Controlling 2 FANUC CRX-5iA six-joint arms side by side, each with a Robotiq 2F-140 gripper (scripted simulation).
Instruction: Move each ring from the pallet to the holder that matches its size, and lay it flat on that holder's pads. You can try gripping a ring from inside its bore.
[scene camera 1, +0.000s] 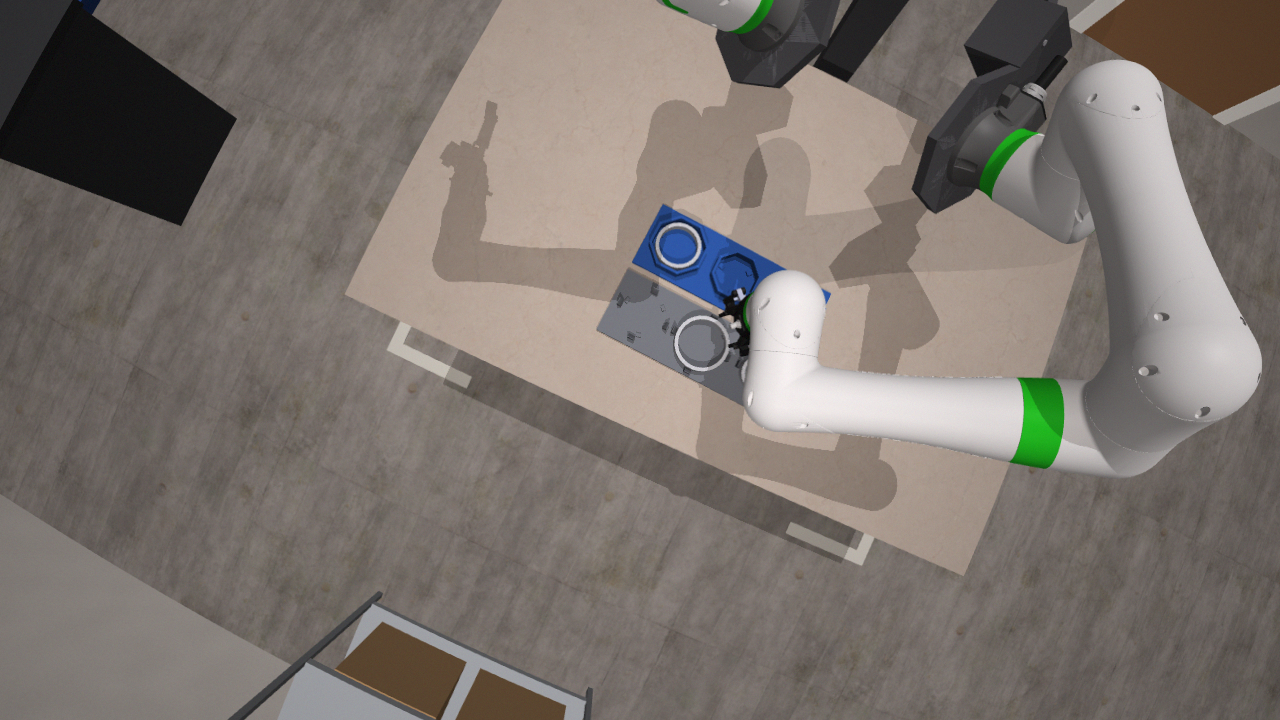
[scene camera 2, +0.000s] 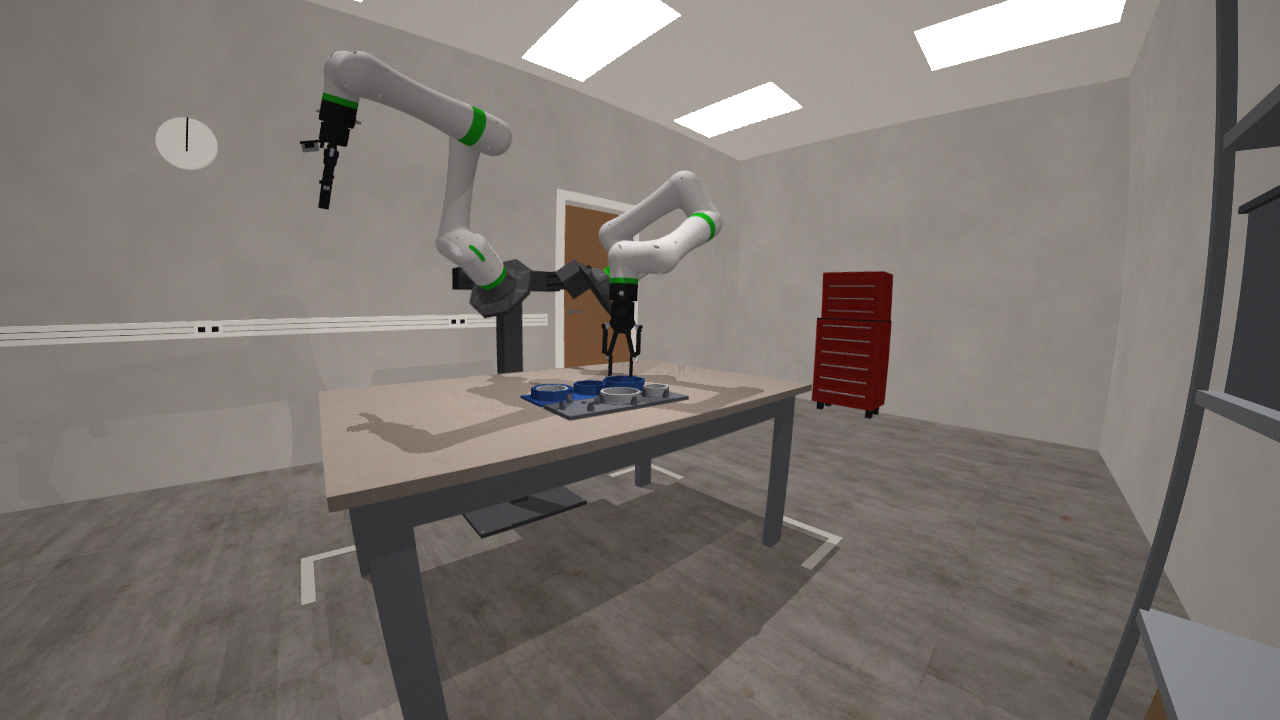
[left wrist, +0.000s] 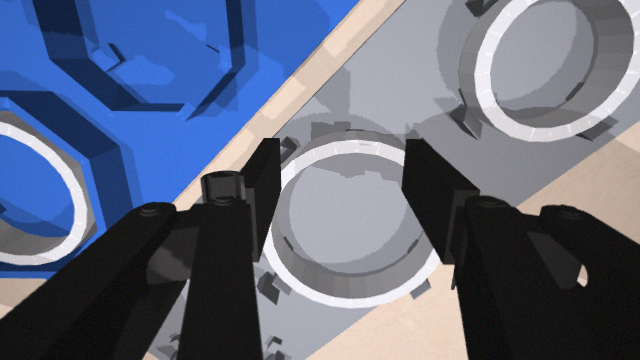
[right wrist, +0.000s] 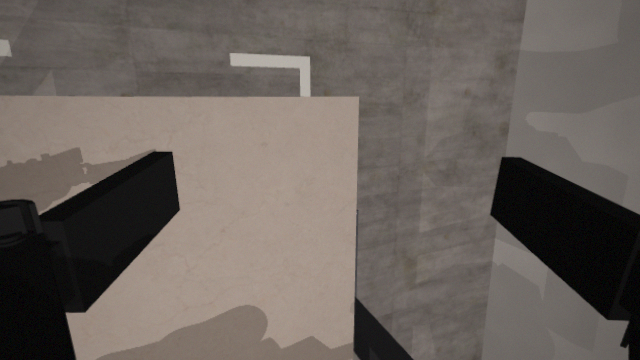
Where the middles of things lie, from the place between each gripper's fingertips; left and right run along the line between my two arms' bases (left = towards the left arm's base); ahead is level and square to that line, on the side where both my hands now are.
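My left hand (scene camera 2: 620, 375) has the grey holder plate (scene camera 1: 642, 314) 5 cm ahead of it, 3 cm to the right of it and 10 cm below it. The blue pallet (scene camera 1: 734, 270) is 13 cm behind that left hand, 4 cm to the right of it and 10 cm below it, and the small ring (left wrist: 604, 90) is 4 cm ahead of the same hand, 12 cm to the left of it and 8 cm below it.
As for the blue pallet and my right gripper (scene camera 2: 323, 203), the gripper is 82 cm to the right of the pallet, 14 cm short of it and 61 cm above it. Counted from my right hand, you'd find the grey holder plate 32 cm ahead, 84 cm to the left and 62 cm below, and the small ring 30 cm ahead, 99 cm to the left and 59 cm below.
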